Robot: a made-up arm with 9 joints. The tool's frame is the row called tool.
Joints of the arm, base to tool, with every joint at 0 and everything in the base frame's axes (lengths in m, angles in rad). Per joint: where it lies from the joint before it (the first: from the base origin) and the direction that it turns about. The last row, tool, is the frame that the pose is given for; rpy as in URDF.
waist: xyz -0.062 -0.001 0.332 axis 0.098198 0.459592 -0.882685
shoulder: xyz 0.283 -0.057 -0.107 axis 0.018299 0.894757 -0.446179
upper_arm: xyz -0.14 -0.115 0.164 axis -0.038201 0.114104 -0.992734
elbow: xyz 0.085 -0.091 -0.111 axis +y
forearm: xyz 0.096 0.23 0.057 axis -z
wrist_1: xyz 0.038 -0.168 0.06 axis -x
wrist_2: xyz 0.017 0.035 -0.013 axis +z
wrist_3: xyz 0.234 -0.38 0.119 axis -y
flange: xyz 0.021 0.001 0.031 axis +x
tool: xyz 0.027 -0.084 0.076 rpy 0 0 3.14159
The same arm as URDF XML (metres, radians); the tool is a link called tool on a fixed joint. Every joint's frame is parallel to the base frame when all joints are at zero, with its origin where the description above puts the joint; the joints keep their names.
<robot name="arm">
  <joint name="waist" type="continuous">
    <parent link="base"/>
    <child link="link1"/>
    <origin xyz="-0.0620 -0.0010 0.3320"/>
    <axis xyz="0.098198 0.459592 -0.882685"/>
  </joint>
  <joint name="shoulder" type="continuous">
    <parent link="link1"/>
    <child link="link2"/>
    <origin xyz="0.2830 -0.0570 -0.1070"/>
    <axis xyz="0.018299 0.894757 -0.446179"/>
  </joint>
  <joint name="upper_arm" type="continuous">
    <parent link="link2"/>
    <child link="link3"/>
    <origin xyz="-0.1400 -0.1150 0.1640"/>
    <axis xyz="-0.038201 0.114104 -0.992734"/>
  </joint>
  <joint name="elbow" type="continuous">
    <parent link="link3"/>
    <child link="link4"/>
    <origin xyz="0.0850 -0.0910 -0.1110"/>
    <axis xyz="0 1 0"/>
  </joint>
  <joint name="forearm" type="continuous">
    <parent link="link4"/>
    <child link="link5"/>
    <origin xyz="0.0960 0.2300 0.0570"/>
    <axis xyz="0 0 -1"/>
  </joint>
  <joint name="wrist_1" type="continuous">
    <parent link="link5"/>
    <child link="link6"/>
    <origin xyz="0.0380 -0.1680 0.0600"/>
    <axis xyz="-1 0 0"/>
  </joint>
  <joint name="wrist_2" type="continuous">
    <parent link="link6"/>
    <child link="link7"/>
    <origin xyz="0.0170 0.0350 -0.0130"/>
    <axis xyz="0 0 1"/>
  </joint>
  <joint name="wrist_3" type="continuous">
    <parent link="link7"/>
    <child link="link8"/>
    <origin xyz="0.2340 -0.3800 0.1190"/>
    <axis xyz="0 -1 0"/>
  </joint>
  <joint name="flange" type="continuous">
    <parent link="link8"/>
    <child link="link9"/>
    <origin xyz="0.0210 0.0010 0.0310"/>
    <axis xyz="1 0 0"/>
  </joint>
  <joint name="tool_fixed" type="fixed">
    <parent link="link9"/>
    <child link="tool"/>
    <origin xyz="0.0270 -0.0840 0.0760" rpy="0.0000 0.0000 3.1416"/>
  </joint>
  <link name="base"/>
  <link name="link1"/>
  <link name="link2"/>
  <link name="link3"/>
  <link name="link4"/>
  <link name="link5"/>
  <link name="link6"/>
  <link name="link7"/>
  <link name="link8"/>
  <link name="link9"/>
  <link name="tool"/>
</robot>

